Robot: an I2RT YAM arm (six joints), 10 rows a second.
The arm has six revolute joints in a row. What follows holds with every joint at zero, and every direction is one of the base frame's.
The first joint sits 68 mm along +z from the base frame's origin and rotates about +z.
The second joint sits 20 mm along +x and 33.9 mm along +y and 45.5 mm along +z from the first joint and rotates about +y.
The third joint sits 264 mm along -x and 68.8 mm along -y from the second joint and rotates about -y.
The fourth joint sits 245 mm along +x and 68.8 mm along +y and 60 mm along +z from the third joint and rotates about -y.
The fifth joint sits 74 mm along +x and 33.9 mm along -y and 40.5 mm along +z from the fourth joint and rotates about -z.
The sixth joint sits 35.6 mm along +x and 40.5 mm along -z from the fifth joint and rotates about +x.
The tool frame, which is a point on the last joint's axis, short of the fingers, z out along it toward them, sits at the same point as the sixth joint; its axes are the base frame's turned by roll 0, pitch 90 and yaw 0 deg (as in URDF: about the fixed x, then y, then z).
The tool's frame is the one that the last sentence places.
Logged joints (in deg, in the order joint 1, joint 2, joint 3, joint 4, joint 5, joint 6), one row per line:
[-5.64 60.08 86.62 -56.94 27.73 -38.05]
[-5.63 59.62 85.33 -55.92 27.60 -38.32]
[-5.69 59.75 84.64 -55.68 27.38 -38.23]
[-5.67 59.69 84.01 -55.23 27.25 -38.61]
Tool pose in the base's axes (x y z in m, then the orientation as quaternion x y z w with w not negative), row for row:
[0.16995 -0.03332 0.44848 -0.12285 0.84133 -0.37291 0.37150]
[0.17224 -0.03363 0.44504 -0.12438 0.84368 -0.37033 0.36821]
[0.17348 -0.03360 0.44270 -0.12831 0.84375 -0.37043 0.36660]
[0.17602 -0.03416 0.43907 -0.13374 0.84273 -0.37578 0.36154]
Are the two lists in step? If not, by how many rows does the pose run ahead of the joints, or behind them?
The pose runs 1 row ahead of the joints: the pose in row i belongs to the joints in row i + 1.
